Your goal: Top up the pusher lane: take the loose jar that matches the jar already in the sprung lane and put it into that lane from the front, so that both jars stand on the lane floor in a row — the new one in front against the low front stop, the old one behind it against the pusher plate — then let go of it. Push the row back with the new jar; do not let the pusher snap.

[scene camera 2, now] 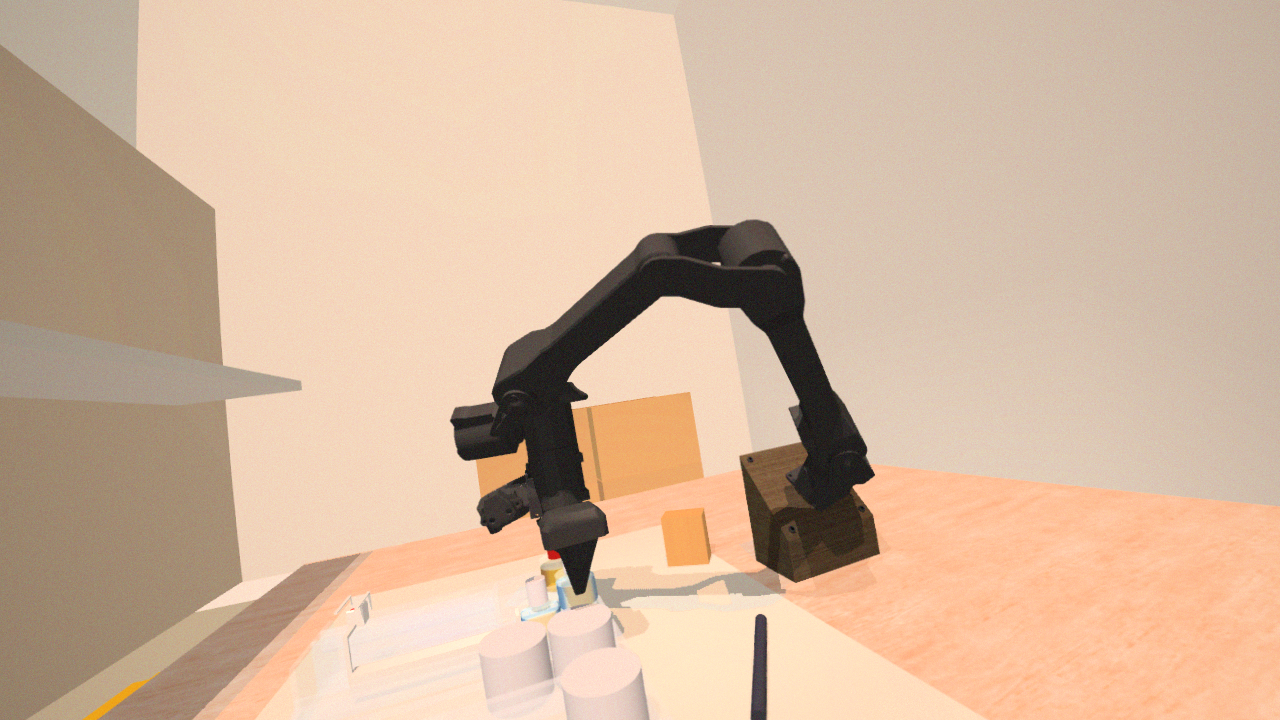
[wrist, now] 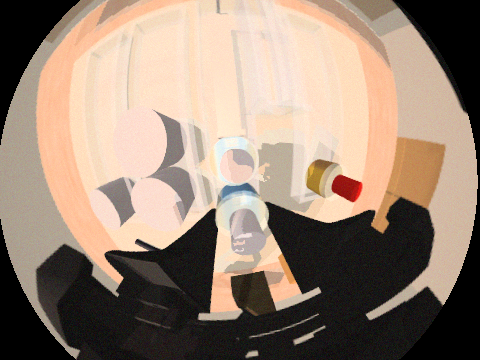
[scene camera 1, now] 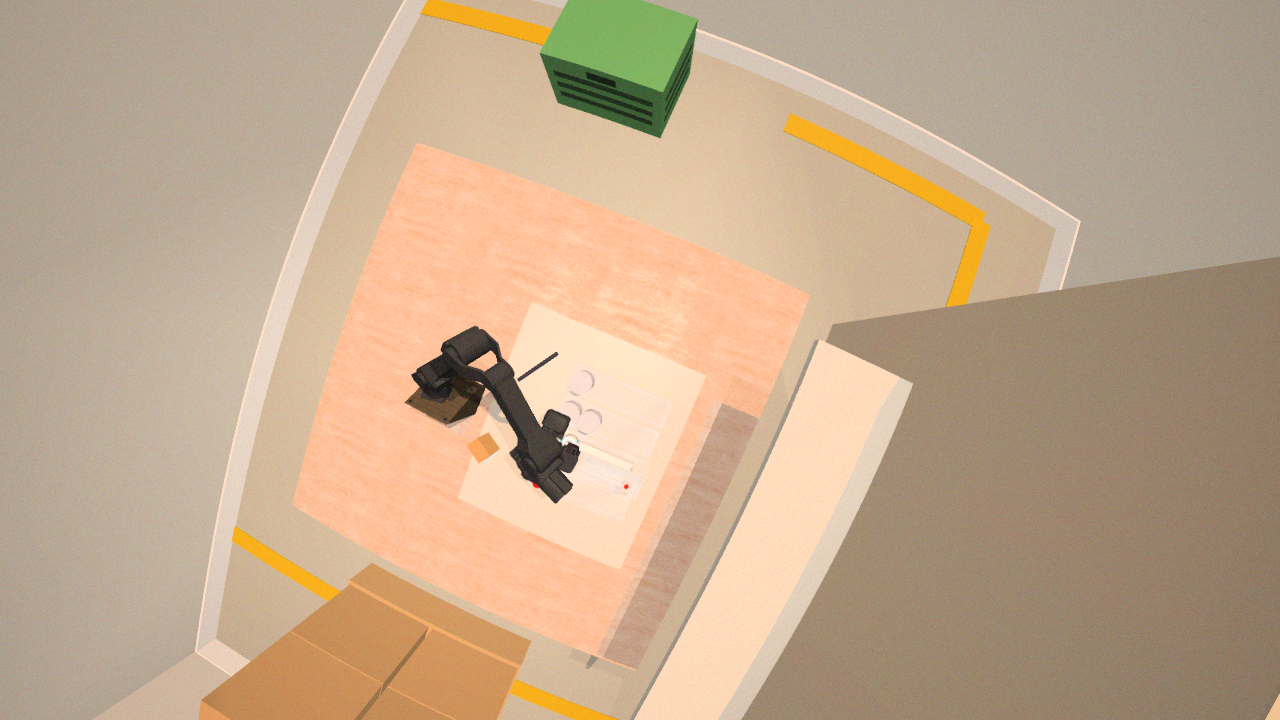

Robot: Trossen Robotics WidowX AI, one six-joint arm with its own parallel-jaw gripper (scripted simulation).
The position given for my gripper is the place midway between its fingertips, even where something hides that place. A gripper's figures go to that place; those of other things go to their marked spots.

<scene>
My gripper (scene camera 1: 553, 438) is 94 cm from the lens. A clear pusher lane (scene camera 1: 594, 469): 99 cm from the lens. A shelf (scene camera 1: 832, 436): 66 cm from the lens. A pusher plate (scene camera 1: 585, 447) is 96 cm from the lens. The marked spots on the shelf and the pusher plate are 62 cm apart.
</scene>
